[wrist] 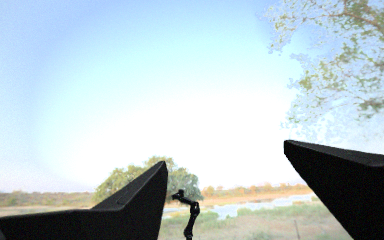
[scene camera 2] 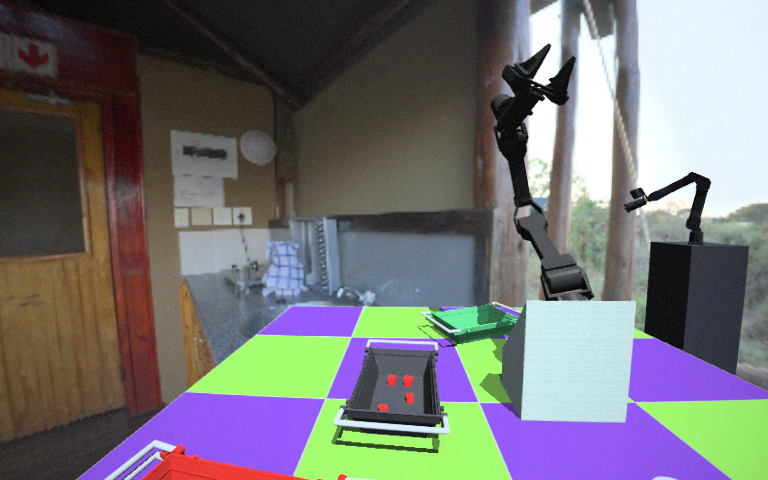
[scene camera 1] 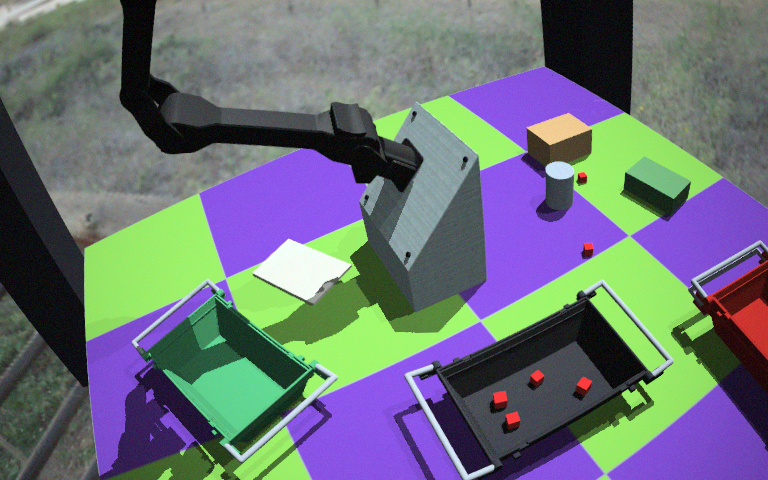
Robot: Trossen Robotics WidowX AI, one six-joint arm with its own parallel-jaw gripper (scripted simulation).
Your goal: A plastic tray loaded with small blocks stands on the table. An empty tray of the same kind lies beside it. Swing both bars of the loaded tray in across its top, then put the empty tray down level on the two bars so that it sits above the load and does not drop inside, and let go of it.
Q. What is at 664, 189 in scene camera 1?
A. A dark green box.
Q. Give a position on an orange box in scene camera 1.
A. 565, 138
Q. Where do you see a white sheet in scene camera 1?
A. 308, 274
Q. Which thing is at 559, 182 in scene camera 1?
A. A grey cylinder.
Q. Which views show my gripper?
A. The wrist view and scene camera 2 only.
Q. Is my gripper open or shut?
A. Open.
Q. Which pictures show the green tray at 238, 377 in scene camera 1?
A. Scene camera 2 and scene camera 1 only.
